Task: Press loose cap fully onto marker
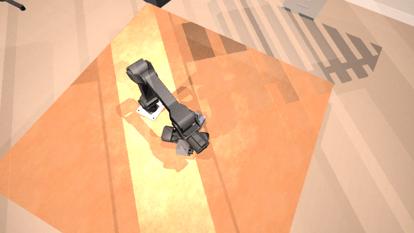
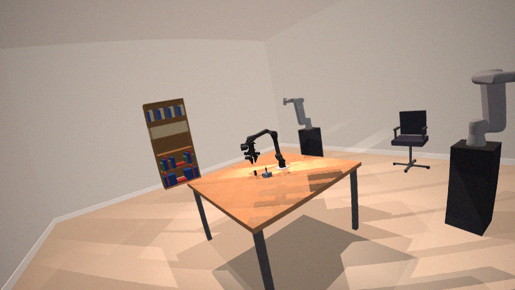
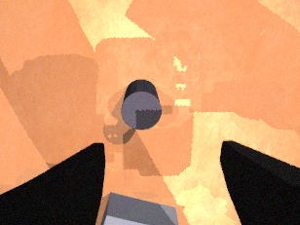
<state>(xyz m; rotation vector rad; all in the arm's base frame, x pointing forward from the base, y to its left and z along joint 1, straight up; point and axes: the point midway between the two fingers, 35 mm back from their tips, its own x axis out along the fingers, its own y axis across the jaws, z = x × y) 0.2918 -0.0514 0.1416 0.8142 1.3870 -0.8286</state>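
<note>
Right now my gripper tip is 9 cm above the dark marker cap, 1 cm to the right of it and 1 cm short of it. The rest, counted from my gripper tip: holder block: 14 cm to the left, 10 cm below, 6 cm behind.
</note>
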